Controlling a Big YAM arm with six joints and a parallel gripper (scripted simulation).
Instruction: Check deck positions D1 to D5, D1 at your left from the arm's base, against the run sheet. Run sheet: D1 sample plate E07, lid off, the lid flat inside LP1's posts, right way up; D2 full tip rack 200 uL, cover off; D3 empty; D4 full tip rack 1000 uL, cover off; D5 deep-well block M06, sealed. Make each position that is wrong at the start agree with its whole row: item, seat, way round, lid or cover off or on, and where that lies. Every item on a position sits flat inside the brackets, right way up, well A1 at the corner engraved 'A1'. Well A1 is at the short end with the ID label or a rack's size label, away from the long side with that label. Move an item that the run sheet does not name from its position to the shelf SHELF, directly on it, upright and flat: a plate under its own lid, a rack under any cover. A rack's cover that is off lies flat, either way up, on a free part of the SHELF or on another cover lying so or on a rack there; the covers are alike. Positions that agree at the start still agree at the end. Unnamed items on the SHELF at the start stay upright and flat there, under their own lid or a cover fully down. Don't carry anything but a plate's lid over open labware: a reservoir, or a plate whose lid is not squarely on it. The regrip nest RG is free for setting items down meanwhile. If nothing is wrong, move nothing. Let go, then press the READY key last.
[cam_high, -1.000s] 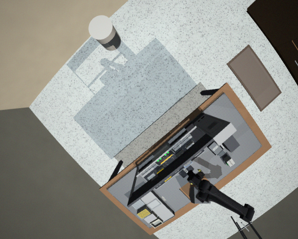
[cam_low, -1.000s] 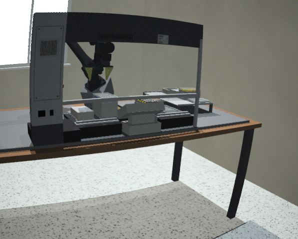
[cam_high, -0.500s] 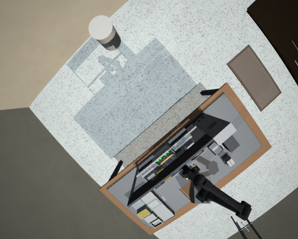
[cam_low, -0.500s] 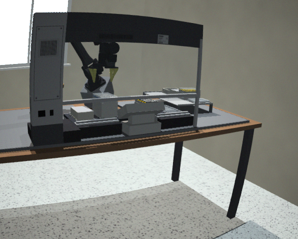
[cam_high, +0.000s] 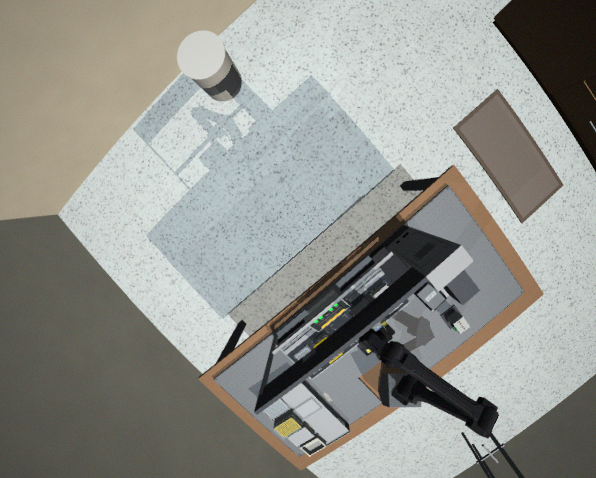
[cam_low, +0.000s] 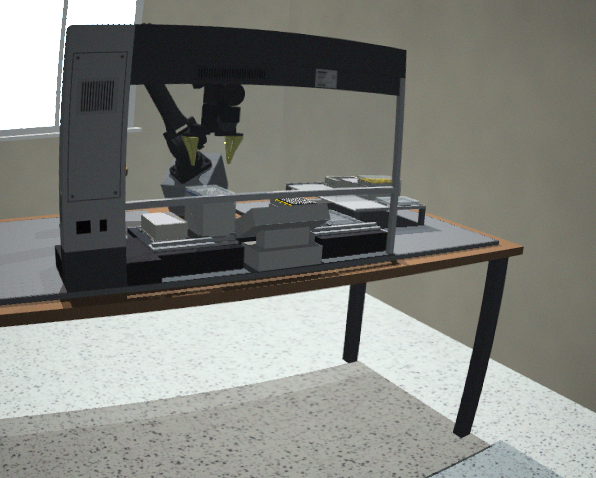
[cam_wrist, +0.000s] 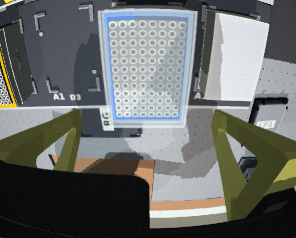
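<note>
My gripper is now 10 mm past the blue tip rack and 110 mm above it. Round my hand: yellow tip rack 50 mm ahead, 240 mm to the left, 130 mm below; white deep-well block 30 mm behind, 120 mm to the right, 150 mm below; dark square nest 130 mm behind, 120 mm to the left, 220 mm below.
</note>
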